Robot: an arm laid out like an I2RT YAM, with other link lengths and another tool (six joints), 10 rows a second.
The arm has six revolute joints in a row. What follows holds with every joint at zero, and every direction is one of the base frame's.
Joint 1 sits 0.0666 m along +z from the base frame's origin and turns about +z.
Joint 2 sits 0.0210 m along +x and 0.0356 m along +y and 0.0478 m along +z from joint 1 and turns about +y.
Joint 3 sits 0.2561 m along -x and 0.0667 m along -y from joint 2 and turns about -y.
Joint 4 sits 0.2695 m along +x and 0.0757 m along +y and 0.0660 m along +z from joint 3 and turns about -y.
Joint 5 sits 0.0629 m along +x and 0.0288 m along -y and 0.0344 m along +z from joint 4 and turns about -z.
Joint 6 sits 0.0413 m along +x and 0.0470 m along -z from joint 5 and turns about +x.
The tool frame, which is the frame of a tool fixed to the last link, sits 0.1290 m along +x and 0.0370 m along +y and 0.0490 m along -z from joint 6; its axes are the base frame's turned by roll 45.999, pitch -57.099 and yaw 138.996 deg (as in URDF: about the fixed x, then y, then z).
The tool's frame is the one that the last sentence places.
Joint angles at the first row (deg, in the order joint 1, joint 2, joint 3, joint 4, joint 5, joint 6):
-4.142 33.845 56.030 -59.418 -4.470 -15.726
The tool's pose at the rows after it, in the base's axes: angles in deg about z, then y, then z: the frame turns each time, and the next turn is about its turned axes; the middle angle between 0 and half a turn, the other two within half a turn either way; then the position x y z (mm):
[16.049, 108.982, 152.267, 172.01, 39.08, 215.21]
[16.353, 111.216, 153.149, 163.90, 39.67, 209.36]
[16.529, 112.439, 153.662, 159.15, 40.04, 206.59]
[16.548, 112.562, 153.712, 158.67, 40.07, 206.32]
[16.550, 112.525, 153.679, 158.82, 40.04, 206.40]
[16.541, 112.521, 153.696, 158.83, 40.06, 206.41]
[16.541, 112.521, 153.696, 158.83, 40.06, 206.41]
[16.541, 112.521, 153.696, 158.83, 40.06, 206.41]
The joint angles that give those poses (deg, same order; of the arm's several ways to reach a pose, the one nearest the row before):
-4.142 34.107 55.287 -61.102 -4.470 -15.661
-4.142 34.108 55.156 -63.352 -4.470 -15.661
-4.138 34.108 55.156 -64.663 -4.467 -15.636
-4.141 34.109 55.157 -64.795 -4.469 -15.639
-4.139 34.107 55.156 -64.751 -4.468 -15.659
-4.140 34.109 55.157 -64.751 -4.469 -15.637
-4.140 34.109 55.157 -64.751 -4.469 -15.637
-4.140 34.109 55.157 -64.751 -4.469 -15.637

